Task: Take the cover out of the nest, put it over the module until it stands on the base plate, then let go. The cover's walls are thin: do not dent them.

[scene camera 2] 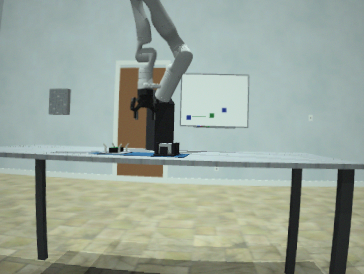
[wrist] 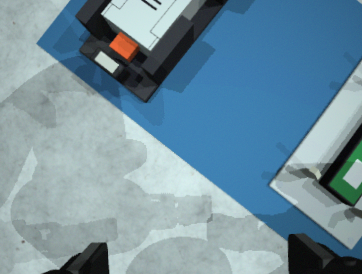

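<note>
The pale cover [scene camera 2: 166, 144] [wrist: 135, 25], with thin dark lines on top, sits in the black nest [scene camera 2: 176, 149] [wrist: 170, 55]; the top of the wrist view cuts both off. The green-topped module [scene camera 2: 116, 149] [wrist: 345, 189] in a black housing is at the right edge of the wrist view, on the white base plate [wrist: 322, 132]; only part of each shows there. My gripper [scene camera 2: 145, 114] [wrist: 198, 250] is open and empty, high above the table. In the wrist view its fingertips are at the bottom edge, below both the nest and the base plate.
A blue mat [wrist: 240, 100] lies under the nest and base plate on the pale table [scene camera 2: 250, 157]. An orange block [wrist: 124, 46] and a small white patch [wrist: 106, 62] are at the nest's near end. A pale upright post [wrist: 314, 173] stands near the base plate's corner.
</note>
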